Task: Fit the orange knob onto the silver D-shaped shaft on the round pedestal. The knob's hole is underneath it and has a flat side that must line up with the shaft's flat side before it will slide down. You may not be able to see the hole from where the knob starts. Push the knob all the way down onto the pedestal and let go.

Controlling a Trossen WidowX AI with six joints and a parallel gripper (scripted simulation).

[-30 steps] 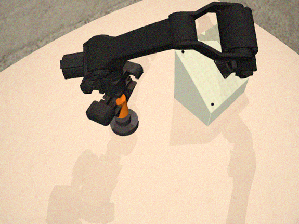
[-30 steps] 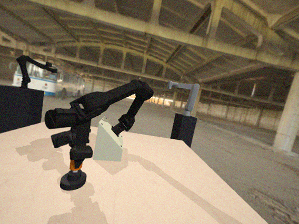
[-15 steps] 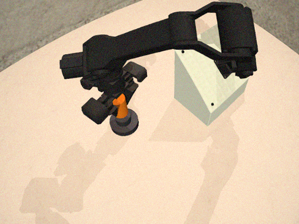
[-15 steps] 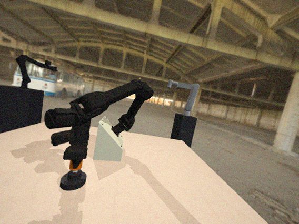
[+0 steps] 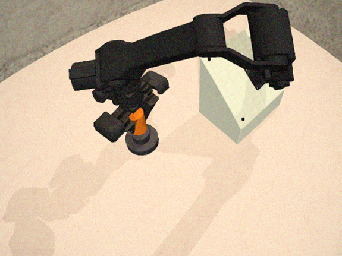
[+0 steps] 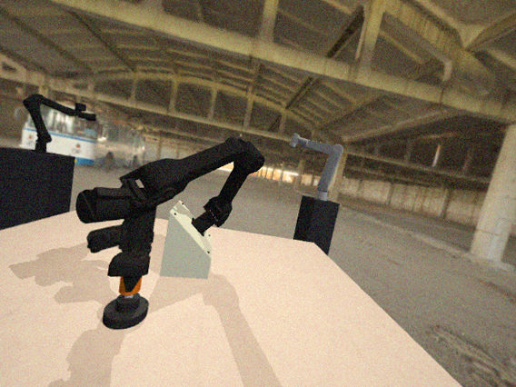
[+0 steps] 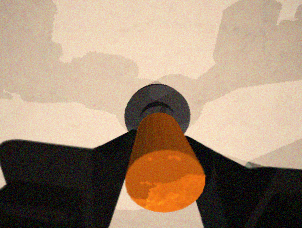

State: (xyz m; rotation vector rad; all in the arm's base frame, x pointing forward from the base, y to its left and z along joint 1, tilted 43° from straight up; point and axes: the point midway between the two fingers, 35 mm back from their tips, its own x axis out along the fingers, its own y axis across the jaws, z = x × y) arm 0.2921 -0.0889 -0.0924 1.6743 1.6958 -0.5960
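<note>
The orange knob is 3 cm above my gripper tip. From my gripper tip the other things lie so: dark round pedestal 4 cm below.
</note>
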